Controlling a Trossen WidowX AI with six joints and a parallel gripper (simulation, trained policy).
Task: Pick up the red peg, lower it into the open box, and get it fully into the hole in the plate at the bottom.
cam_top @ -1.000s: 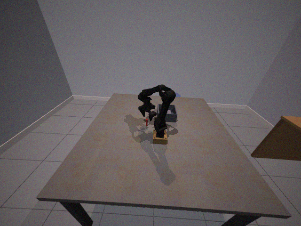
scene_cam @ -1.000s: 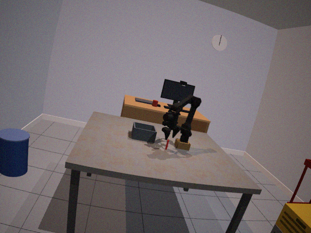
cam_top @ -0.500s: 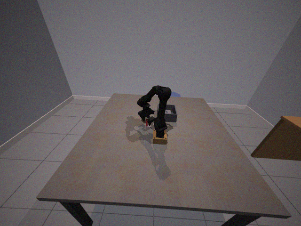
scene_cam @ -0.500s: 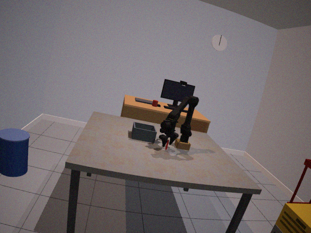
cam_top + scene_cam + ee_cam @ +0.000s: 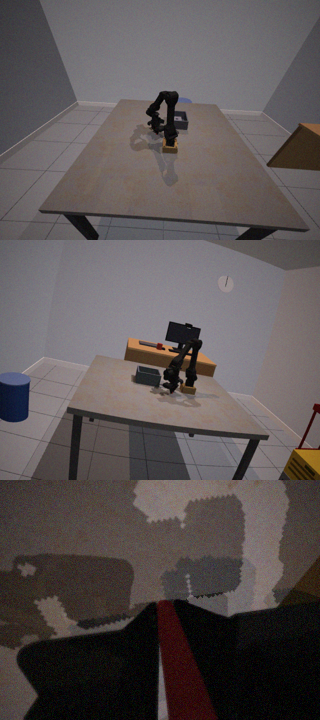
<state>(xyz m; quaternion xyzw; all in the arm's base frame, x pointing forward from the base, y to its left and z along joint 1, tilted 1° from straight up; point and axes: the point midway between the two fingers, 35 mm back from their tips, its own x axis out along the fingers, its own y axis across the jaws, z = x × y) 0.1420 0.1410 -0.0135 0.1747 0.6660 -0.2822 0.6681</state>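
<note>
Right now my gripper tip is 210 mm short of the light plate, 150 mm to the left of it and 40 mm below it. The rest, counted from my gripper tip: grey box (210 mm ahead, 150 mm to the right, 20 mm above); then red peg (40 mm above, 10 mm to the left).
</note>
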